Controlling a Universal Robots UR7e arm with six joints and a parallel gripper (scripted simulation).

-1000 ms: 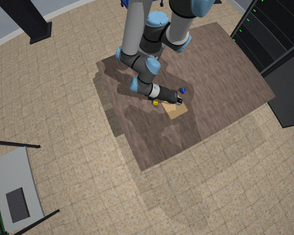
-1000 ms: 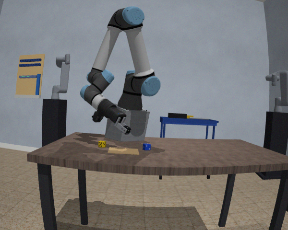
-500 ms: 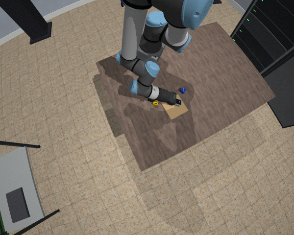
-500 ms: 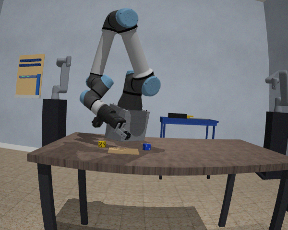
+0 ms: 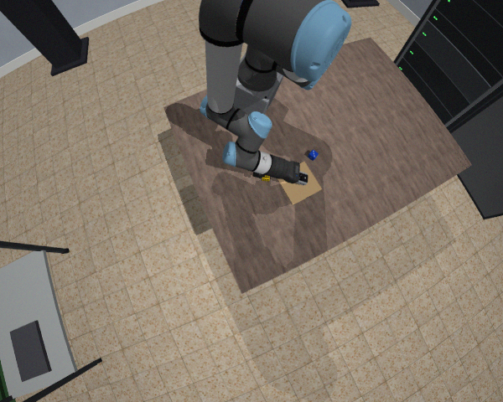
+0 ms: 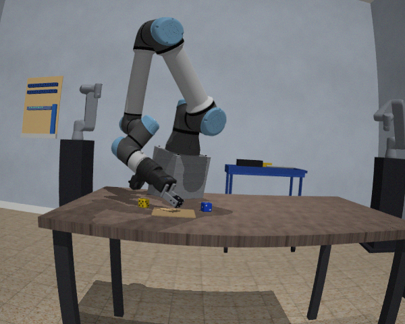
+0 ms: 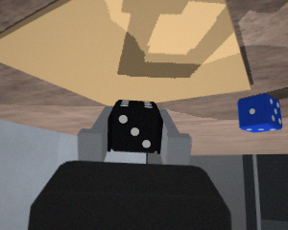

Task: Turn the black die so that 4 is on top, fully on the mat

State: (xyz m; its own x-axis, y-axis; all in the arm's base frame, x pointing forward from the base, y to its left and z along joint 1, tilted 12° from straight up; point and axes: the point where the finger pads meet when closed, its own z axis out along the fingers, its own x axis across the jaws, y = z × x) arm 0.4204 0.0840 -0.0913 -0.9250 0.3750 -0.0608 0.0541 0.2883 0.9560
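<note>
My hand is 10 mm to the left of the tan mat and 40 mm above it. The rest, counted from my hand: blue die: 90 mm behind, 90 mm to the left, 30 mm below; black die: right at my hand; yellow die: 50 mm behind, 130 mm to the right, 30 mm below.
</note>
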